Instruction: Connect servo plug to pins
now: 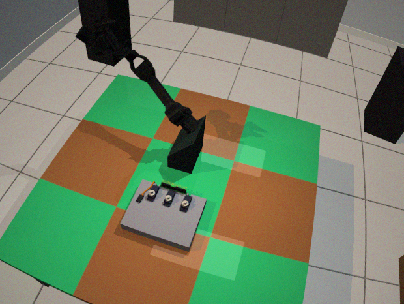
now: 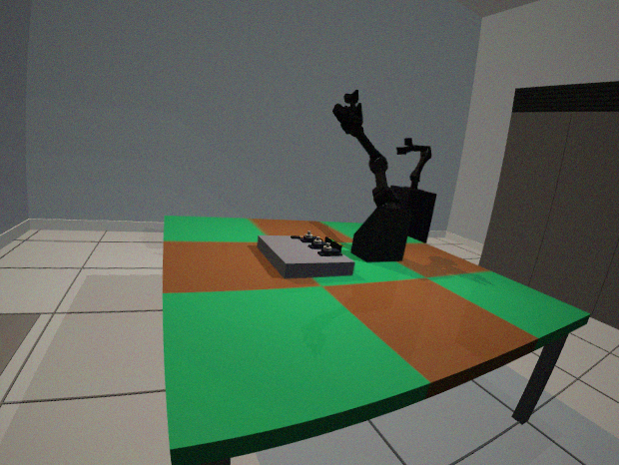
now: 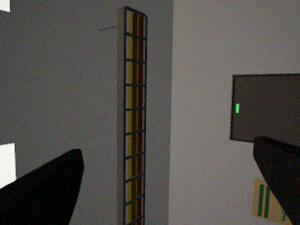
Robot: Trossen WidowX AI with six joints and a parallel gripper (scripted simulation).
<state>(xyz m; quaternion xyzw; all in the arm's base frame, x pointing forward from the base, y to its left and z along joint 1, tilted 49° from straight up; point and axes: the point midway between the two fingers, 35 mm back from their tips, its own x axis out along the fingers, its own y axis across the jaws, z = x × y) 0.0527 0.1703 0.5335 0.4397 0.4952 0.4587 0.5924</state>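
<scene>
Right now the coloured band is 16 cm ahead of my gripper tip, 29 cm to the left of it and 59 cm below it. From my gripper tip the other things lie so: dark dot (16 cm ahead, 28 cm to the left, 59 cm below); grey holder (31 cm ahead, 31 cm to the left, 64 cm below).
</scene>
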